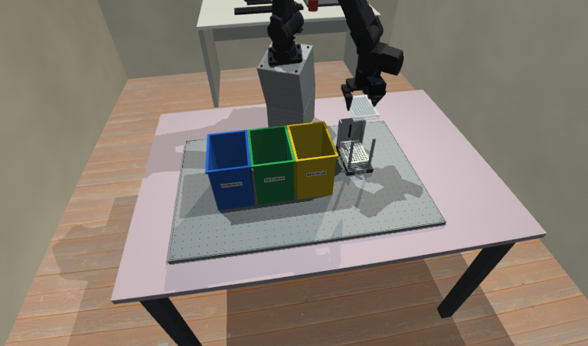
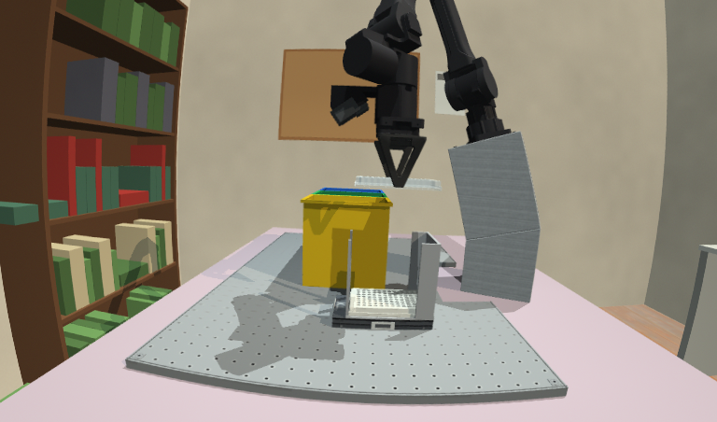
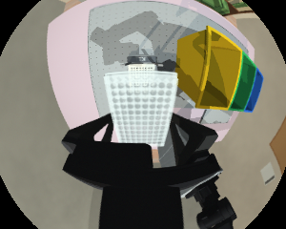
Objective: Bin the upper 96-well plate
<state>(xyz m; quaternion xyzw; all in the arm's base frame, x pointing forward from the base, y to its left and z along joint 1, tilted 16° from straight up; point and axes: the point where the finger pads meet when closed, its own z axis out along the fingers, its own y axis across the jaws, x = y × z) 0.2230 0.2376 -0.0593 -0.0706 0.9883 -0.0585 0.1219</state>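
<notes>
Right now my hand is 13 cm short of the blue bin labelled GENERAL, 43 cm to the left of it and 14 cm above it. The rest, counted from my hand: yellow bin 10 cm ahead, 17 cm to the right, 14 cm below; green bin 12 cm ahead, 30 cm to the right, 14 cm below.
</notes>
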